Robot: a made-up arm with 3 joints. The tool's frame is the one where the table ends. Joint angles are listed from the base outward.
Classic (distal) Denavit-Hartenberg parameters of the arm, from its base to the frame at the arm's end. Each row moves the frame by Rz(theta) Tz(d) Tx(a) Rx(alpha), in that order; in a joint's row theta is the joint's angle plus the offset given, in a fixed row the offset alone. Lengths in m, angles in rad.
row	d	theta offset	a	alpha
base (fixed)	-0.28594	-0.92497	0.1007	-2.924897
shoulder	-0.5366	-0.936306	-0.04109	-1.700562
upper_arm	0	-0.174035	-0.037	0
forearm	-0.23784	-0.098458	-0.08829	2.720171
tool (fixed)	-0.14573	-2.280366	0	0
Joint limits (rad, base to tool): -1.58..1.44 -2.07..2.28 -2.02..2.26
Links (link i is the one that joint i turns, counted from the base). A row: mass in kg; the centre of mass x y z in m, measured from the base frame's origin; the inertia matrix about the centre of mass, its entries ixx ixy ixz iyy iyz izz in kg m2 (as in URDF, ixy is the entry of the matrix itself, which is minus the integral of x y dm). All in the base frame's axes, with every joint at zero. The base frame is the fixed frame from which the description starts. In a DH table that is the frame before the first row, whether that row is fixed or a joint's. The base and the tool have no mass.
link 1: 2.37; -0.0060 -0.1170 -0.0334; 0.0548 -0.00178 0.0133 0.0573 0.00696 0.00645
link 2: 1.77; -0.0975 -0.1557 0.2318; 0.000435 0 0 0.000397 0 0.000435
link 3: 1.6; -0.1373 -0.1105 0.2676; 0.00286 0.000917 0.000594 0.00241 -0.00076 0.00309
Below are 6 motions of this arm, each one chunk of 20 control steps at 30 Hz.
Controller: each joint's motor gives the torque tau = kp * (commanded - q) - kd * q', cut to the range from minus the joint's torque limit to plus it. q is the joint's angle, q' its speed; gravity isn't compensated. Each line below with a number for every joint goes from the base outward.
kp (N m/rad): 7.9 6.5 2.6
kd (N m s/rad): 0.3 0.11 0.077
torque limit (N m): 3.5 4.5 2
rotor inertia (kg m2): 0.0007 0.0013 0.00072
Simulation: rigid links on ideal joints. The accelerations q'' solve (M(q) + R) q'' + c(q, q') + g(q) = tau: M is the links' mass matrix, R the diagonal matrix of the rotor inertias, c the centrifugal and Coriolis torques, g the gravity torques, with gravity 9.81 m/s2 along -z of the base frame. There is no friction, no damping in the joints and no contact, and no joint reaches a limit. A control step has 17 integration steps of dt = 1/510 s. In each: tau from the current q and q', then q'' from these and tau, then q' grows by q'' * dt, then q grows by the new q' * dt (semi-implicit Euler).
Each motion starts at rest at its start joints. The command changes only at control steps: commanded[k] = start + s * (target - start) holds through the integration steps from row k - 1 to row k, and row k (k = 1, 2, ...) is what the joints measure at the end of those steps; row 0 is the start. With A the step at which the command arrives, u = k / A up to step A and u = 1 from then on. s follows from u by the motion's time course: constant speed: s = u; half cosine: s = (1 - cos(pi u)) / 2; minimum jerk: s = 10 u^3 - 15 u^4 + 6 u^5; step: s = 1 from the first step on.
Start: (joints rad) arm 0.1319 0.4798 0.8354
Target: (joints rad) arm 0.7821 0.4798 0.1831
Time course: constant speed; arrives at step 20
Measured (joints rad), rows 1 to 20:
1: 0.1287 0.5396 0.8155
2: 0.1219 0.6295 0.8519
3: 0.1181 0.7083 0.9369
4: 0.1263 0.7679 1.0103
5: 0.1532 0.7969 1.0398
6: 0.1965 0.7900 1.0184
7: 0.2466 0.7557 0.9535
8: 0.2937 0.7099 0.8628
9: 0.3336 0.6685 0.7683
10: 0.3671 0.6430 0.6887
11: 0.3968 0.6380 0.6356
12: 0.4248 0.6517 0.6119
13: 0.4524 0.6775 0.6123
14: 0.4802 0.7074 0.6251
15: 0.5088 0.7335 0.6369
16: 0.5387 0.7502 0.6371
17: 0.5700 0.7548 0.6199
18: 0.6021 0.7484 0.5851
19: 0.6342 0.7348 0.5366
20: 0.6662 0.7192 0.4811

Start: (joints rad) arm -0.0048 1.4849 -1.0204
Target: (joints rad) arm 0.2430 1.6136 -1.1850
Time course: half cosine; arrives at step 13
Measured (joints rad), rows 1 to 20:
1: -0.0076 1.5111 -0.9879
2: -0.0155 1.5614 -0.9029
3: -0.0261 1.6101 -0.7954
4: -0.0330 1.6511 -0.7080
5: -0.0283 1.6815 -0.6670
6: -0.0076 1.6955 -0.6746
7: 0.0267 1.6923 -0.7194
8: 0.0683 1.6803 -0.7868
9: 0.1107 1.6704 -0.8603
10: 0.1495 1.6693 -0.9233
11: 0.1815 1.6765 -0.9628
12: 0.2038 1.6877 -0.9745
13: 0.2145 1.6983 -0.9629
14: 0.2139 1.7066 -0.9384
15: 0.2049 1.7128 -0.9127
16: 0.1925 1.7170 -0.8934
17: 0.1813 1.7184 -0.8834
18: 0.1742 1.7169 -0.8823
19: 0.1720 1.7135 -0.8882
20: 0.1739 1.7097 -0.8978

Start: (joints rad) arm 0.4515 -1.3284 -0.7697
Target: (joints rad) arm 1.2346 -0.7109 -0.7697
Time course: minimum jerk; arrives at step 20
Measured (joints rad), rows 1 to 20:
1: 0.4408 -1.3359 -0.8201
2: 0.4253 -1.3692 -0.9179
3: 0.4233 -1.4149 -1.0220
4: 0.4390 -1.4418 -1.1105
5: 0.4664 -1.4291 -1.1650
6: 0.5026 -1.3776 -1.1737
7: 0.5504 -1.3023 -1.1407
8: 0.6113 -1.2184 -1.0855
9: 0.6818 -1.1345 -1.0318
10: 0.7554 -1.0556 -0.9963
11: 0.8277 -0.9853 -0.9837
12: 0.8970 -0.9257 -0.9900
13: 0.9634 -0.8766 -1.0069
14: 1.0263 -0.8362 -1.0262
15: 1.0833 -0.8028 -1.0418
16: 1.1315 -0.7757 -1.0503
17: 1.1681 -0.7550 -1.0516
18: 1.1916 -0.7410 -1.0477
19: 1.2026 -0.7333 -1.0416
20: 1.2038 -0.7303 -1.0365

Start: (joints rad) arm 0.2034 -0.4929 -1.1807
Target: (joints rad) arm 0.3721 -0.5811 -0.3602
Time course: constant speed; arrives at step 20
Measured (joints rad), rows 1 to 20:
1: 0.1959 -0.4559 -1.2432
2: 0.1777 -0.4355 -1.3193
3: 0.1632 -0.4620 -1.3490
4: 0.1637 -0.4957 -1.3431
5: 0.1781 -0.5105 -1.3148
6: 0.1981 -0.5094 -1.2662
7: 0.2160 -0.5030 -1.2008
8: 0.2280 -0.4962 -1.1282
9: 0.2344 -0.4899 -1.0577
10: 0.2371 -0.4847 -0.9941
11: 0.2390 -0.4816 -0.9374
12: 0.2422 -0.4812 -0.8858
13: 0.2480 -0.4830 -0.8375
14: 0.2561 -0.4862 -0.7912
15: 0.2659 -0.4899 -0.7457
16: 0.2762 -0.4934 -0.7001
17: 0.2861 -0.4963 -0.6534
18: 0.2953 -0.4981 -0.6048
19: 0.3037 -0.4987 -0.5540
20: 0.3113 -0.4981 -0.5008

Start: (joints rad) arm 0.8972 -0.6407 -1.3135
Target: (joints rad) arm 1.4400 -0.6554 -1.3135
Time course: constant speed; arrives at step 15
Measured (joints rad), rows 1 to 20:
1: 0.8952 -0.6137 -1.3827
2: 0.8948 -0.6049 -1.4932
3: 0.9096 -0.6365 -1.5835
4: 0.9441 -0.6720 -1.6449
5: 0.9904 -0.6857 -1.6743
6: 1.0383 -0.6795 -1.6684
7: 1.0826 -0.6662 -1.6351
8: 1.1227 -0.6543 -1.5925
9: 1.1596 -0.6470 -1.5586
10: 1.1944 -0.6455 -1.5429
11: 1.2289 -0.6496 -1.5454
12: 1.2643 -0.6577 -1.5597
13: 1.3012 -0.6667 -1.5777
14: 1.3392 -0.6736 -1.5924
15: 1.3775 -0.6771 -1.5993
16: 1.4077 -0.6791 -1.5967
17: 1.4226 -0.6790 -1.5883
18: 1.4239 -0.6760 -1.5798
19: 1.4170 -0.6716 -1.5741
20: 1.4079 -0.6684 -1.5719

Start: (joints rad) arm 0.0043 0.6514 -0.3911
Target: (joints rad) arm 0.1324 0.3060 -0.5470
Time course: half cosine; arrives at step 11
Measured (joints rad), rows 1 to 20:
1: 0.0024 0.7082 -0.3952
2: -0.0034 0.7844 -0.3299
3: -0.0149 0.8238 -0.1965
4: -0.0301 0.8362 -0.0723
5: -0.0426 0.8288 -0.0054
6: -0.0463 0.7927 0.0024
7: -0.0395 0.7263 -0.0380
8: -0.0233 0.6420 -0.1164
9: 0.0007 0.5581 -0.2194
10: 0.0313 0.4913 -0.3291
11: 0.0658 0.4520 -0.4267
12: 0.0988 0.4401 -0.4945
13: 0.1230 0.4464 -0.5215
14: 0.1331 0.4615 -0.5093
15: 0.1283 0.4808 -0.4702
16: 0.1119 0.5024 -0.4186
17: 0.0893 0.5241 -0.3661
18: 0.0659 0.5429 -0.3207
19: 0.0463 0.5560 -0.2875
20: 0.0333 0.5619 -0.2688

